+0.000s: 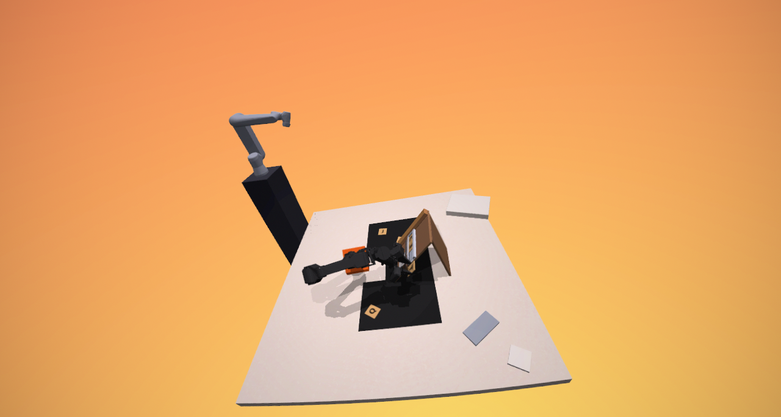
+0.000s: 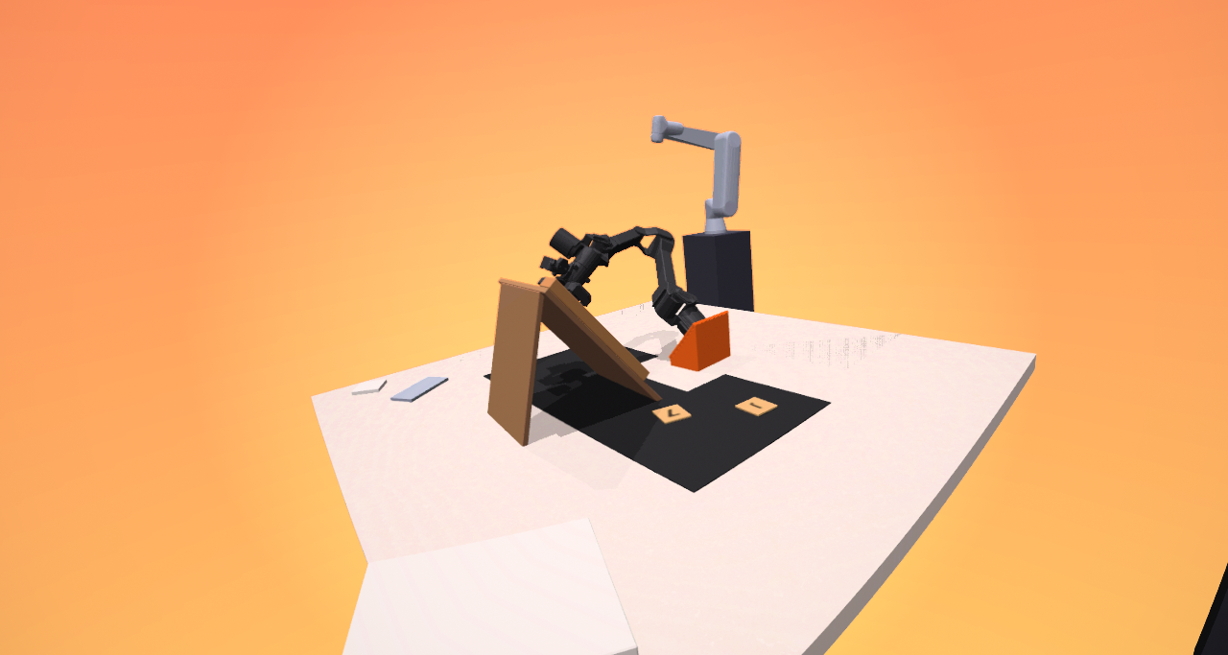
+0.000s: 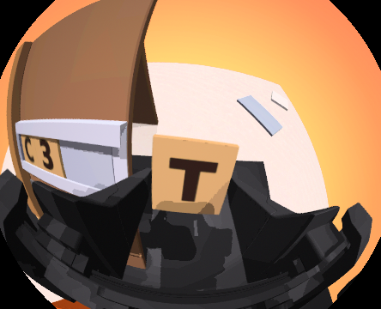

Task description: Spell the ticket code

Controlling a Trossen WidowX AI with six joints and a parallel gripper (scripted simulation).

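My gripper tip is now 12 cm to the right of the white ticket, 8 cm above it and 6 cm past it. Also, from my gripper tip: black mat (18 cm to the left, 16 cm below, 15 cm behind); then grey slab (29 cm ahead, 20 cm to the right, 16 cm below); then white square (41 cm ahead, 32 cm to the right, 16 cm below).
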